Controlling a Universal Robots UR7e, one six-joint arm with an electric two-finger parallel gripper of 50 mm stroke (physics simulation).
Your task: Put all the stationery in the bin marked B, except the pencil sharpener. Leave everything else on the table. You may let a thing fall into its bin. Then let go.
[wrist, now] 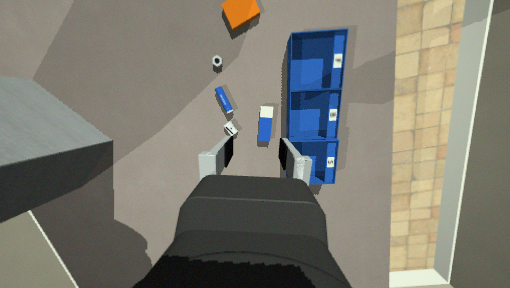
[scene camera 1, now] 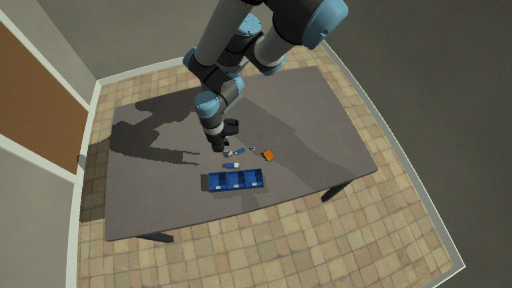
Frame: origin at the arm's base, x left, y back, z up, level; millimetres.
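Seen in the pictures: gripper, fingertip midpoint: [wrist: 256, 146] [scene camera 1: 226, 150]; arm's base, link origin: [scene camera 1: 227, 52].
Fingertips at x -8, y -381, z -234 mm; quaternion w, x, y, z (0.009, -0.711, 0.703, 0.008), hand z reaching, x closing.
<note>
Pixels of each thing's top centre, then the offset from my fingertips to it. Level surfaces: height alone.
- white eraser, top centre: [wrist: 265, 124] [scene camera 1: 231, 165] dx +10, dy -12, dz -127 mm
- small silver pencil sharpener, top centre: [wrist: 230, 128] dx -3, dy +55, dz -128 mm
- blue cylinder with small lettering, top centre: [wrist: 223, 100] [scene camera 1: 239, 150] dx +49, dy +67, dz -125 mm
- blue three-compartment bin, top centre: [wrist: 315, 116] [scene camera 1: 235, 178] dx +31, dy -94, dz -100 mm
- metal hex nut, top centre: [wrist: 217, 60] [scene camera 1: 253, 148] dx +116, dy +80, dz -131 mm
- orange block, top centre: [wrist: 240, 8] [scene camera 1: 268, 154] dx +193, dy +40, dz -130 mm
- grey table, surface height: dz -140 mm
A blue and white eraser [scene camera 1: 231, 165] [wrist: 265, 125] lies beside the bin row. A small silver pencil sharpener [scene camera 1: 228, 154] [wrist: 230, 128] lies near a blue cylinder with small lettering [scene camera 1: 240, 151] [wrist: 224, 99], possibly a battery. The blue three-compartment bin [scene camera 1: 236, 172] [wrist: 315, 90] has labels; the middle one [wrist: 333, 115] looks like B, the end ones like F and S. My gripper [wrist: 256, 146] is open and empty, above the table. In the wrist view its fingertips are just below the sharpener and eraser; in the scene view the fingers are largely hidden.
A metal hex nut [scene camera 1: 252, 148] [wrist: 217, 61] lies past the blue cylinder. An orange block [scene camera 1: 268, 155] [wrist: 241, 13] lies farther along. The grey table [scene camera 1: 150, 200] [wrist: 165, 65] carries all of these. The grey robot base [wrist: 50, 145] shows at the left of the wrist view.
</note>
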